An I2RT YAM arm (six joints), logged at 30 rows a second.
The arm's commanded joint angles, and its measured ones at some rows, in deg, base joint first. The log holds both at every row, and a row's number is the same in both.
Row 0, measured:
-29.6, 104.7, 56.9, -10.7, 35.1, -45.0
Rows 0 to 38, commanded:
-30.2, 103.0, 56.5, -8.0, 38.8, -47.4
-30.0, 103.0, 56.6, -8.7, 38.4, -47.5
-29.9, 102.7, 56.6, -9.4, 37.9, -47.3
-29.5, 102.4, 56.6, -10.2, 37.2, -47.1
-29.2, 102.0, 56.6, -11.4, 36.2, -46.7
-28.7, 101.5, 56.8, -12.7, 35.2, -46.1
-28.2, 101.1, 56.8, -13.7, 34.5, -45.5
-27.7, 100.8, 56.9, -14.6, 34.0, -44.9
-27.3, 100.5, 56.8, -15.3, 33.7, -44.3
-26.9, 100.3, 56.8, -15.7, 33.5, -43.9
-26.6, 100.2, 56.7, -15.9, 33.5, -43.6
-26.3, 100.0, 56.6, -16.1, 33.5, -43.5
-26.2, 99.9, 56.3, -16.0, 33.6, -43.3
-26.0, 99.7, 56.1, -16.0, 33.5, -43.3
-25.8, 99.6, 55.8, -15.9, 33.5, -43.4
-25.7, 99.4, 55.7, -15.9, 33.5, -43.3
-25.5, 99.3, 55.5, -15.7, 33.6, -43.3
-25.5, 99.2, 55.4, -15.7, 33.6, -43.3
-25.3, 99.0, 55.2, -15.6, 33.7, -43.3
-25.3, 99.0, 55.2, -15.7, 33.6, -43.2
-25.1, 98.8, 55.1, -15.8, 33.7, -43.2
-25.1, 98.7, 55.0, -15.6, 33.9, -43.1
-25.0, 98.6, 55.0, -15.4, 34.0, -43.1
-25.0, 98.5, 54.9, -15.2, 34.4, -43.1
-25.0, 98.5, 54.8, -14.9, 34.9, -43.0
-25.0, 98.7, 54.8, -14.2, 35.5, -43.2
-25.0, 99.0, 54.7, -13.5, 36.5, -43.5
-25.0, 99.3, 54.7, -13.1, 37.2, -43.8
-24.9, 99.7, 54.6, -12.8, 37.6, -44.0
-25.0, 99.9, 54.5, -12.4, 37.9, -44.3
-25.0, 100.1, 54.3, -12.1, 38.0, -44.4
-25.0, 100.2, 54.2, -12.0, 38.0, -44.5
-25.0, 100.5, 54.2, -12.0, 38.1, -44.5
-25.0, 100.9, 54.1, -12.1, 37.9, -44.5
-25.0, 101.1, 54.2, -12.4, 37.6, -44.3
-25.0, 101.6, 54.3, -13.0, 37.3, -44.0
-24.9, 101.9, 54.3, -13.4, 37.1, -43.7
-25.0, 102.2, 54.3, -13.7, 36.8, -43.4
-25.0, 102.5, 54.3, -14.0, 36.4, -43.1
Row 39, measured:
-25.2, 102.5, 54.7, -12.1, 36.4, -44.4
